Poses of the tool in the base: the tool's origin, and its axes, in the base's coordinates. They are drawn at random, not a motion.
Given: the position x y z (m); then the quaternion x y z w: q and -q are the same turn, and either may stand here.
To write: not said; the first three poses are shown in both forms.
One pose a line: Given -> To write
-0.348 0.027 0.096 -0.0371 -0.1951 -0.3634 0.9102 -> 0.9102 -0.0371 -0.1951 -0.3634 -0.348 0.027 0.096
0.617 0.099 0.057 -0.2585 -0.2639 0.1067 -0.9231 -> 0.9231 0.2585 0.2639 -0.1067 0.617 0.099 0.057
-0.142 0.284 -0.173 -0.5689 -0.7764 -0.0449 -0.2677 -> 0.2677 0.5689 0.7764 0.0449 -0.142 0.284 -0.173
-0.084 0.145 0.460 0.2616 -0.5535 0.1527 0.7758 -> 0.7758 0.2616 -0.5535 0.1527 -0.084 0.145 0.460
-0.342 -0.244 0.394 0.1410 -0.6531 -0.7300 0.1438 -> 0.1438 0.1410 -0.6531 -0.7300 -0.342 -0.244 0.394
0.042 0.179 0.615 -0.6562 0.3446 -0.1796 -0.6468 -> 0.6468 0.6562 -0.3446 0.1796 0.042 0.179 0.615
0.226 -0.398 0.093 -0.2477 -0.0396 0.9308 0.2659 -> 0.2659 -0.2477 -0.0396 0.9308 0.226 -0.398 0.093
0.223 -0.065 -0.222 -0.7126 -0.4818 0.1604 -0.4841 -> 0.4841 0.7126 0.4818 -0.1604 0.223 -0.065 -0.222
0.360 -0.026 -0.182 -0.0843 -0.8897 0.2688 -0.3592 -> 0.3592 0.0843 0.8897 -0.2688 0.360 -0.026 -0.182
